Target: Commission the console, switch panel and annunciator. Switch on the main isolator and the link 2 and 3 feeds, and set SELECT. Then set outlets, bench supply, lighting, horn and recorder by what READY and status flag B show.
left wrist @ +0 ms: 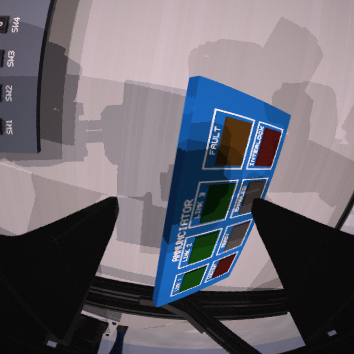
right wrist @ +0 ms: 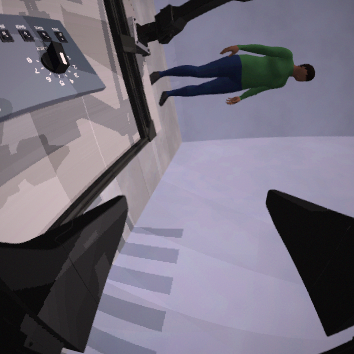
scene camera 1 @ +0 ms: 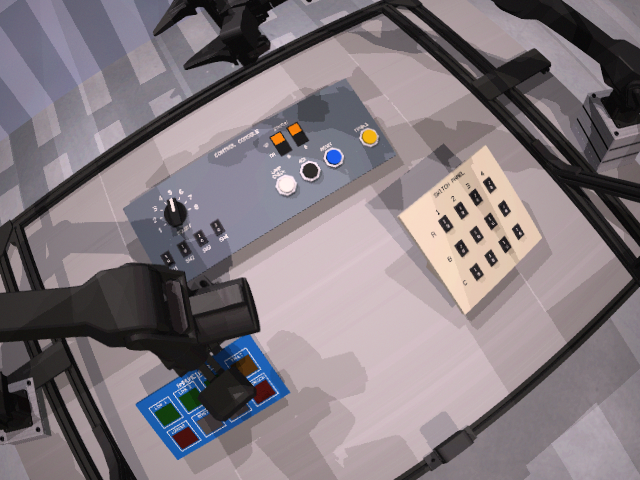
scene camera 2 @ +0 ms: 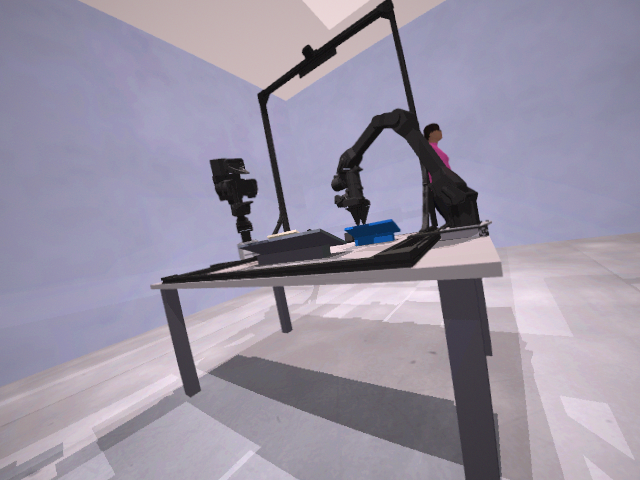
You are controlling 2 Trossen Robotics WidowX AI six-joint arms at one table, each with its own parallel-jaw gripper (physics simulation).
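Frame: origin at the left arm's base, x ahead, y left, z up, level; metres.
Seen in the pictures: left gripper, between the fingertips: (left wrist: pixel 185 204) (scene camera 1: pixel 207 365) (scene camera 2: pixel 361 224); right gripper, between the fingertips: (right wrist: pixel 197 199) (scene camera 1: pixel 169 51) (scene camera 2: pixel 250 187); left arm's base, origin of its link: (left wrist: pixel 91 322) (right wrist: pixel 141 35) (scene camera 1: pixel 15 411) (scene camera 2: pixel 465 225); right arm's base, origin of its link: (scene camera 1: pixel 621 110) (scene camera 2: pixel 247 241).
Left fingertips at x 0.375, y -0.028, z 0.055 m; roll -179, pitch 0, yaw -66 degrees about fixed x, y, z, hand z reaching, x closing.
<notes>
Offsets run from my left fingertips to a thing's top centre. "spot": to the spot under its first point.
The grey control console @(spot: dx +0.119, dy +0.221, dz -0.028 m) (scene camera 1: pixel 248 206) (scene camera 2: pixel 294 242) has a SELECT knob @(dx +0.011, dy +0.237, dz +0.018 m) (scene camera 1: pixel 174 212) (right wrist: pixel 55 60) pointing at about 5. Both status flags (scene camera 1: pixel 278 138) (scene camera 1: pixel 294 129) show orange in their upper halves. The cream switch panel (scene camera 1: pixel 417 217) has three rows of small rockers; their positions are hard to read. The blue annunciator @(dx -0.019, dy -0.031, dz -0.001 m) (scene camera 2: pixel 372 227) (left wrist: pixel 200 92) has dull green, amber and red tiles; its READY tile @(spot: dx -0.031, dy -0.073, dz -0.035 m) (left wrist: pixel 236 237) looks grey. My left gripper (scene camera 2: pixel 360 223) (left wrist: pixel 185 204) is open and empty, low over the annunciator, partly hiding it in scene camera 1. My right gripper (scene camera 1: pixel 170 50) (right wrist: pixel 197 199) is open and empty beyond the frame.
White @(dx +0.182, dy +0.231, dz -0.016 m) (scene camera 1: pixel 285 184), black @(dx +0.223, dy +0.241, dz -0.016 m) (scene camera 1: pixel 310 171), blue @(dx +0.264, dy +0.252, dz -0.016 m) (scene camera 1: pixel 333 157) and yellow @(dx +0.328, dy +0.267, dz -0.016 m) (scene camera 1: pixel 369 136) buttons stand up from the console. Black frame rails (scene camera 1: pixel 444 56) (right wrist: pixel 132 90) border the table. The left forearm (scene camera 1: pixel 46 315) reaches in near SW1. A person in green (right wrist: pixel 265 70) stands beyond the table.
</notes>
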